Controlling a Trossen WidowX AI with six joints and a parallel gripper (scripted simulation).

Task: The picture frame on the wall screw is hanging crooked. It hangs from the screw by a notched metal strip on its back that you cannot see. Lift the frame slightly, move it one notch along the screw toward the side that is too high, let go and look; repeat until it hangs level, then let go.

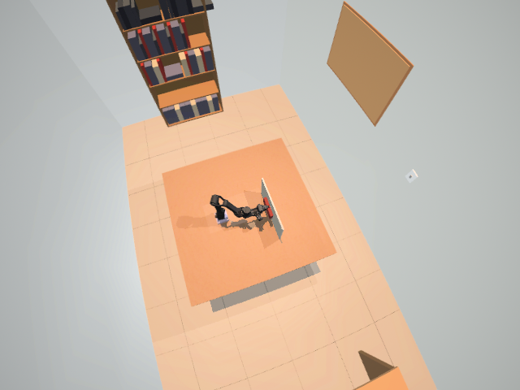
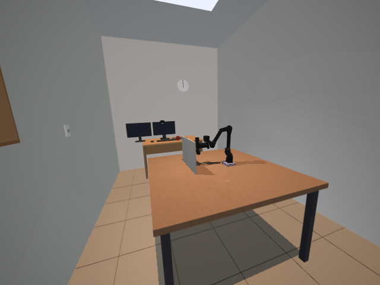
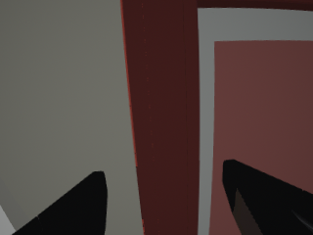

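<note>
Right now the red picture frame is 10 mm ahead of my gripper tip, 10 mm to the left of it and 50 mm below it. Also, from my gripper tip: grey wall panel 20 mm ahead, 60 mm below.
</note>
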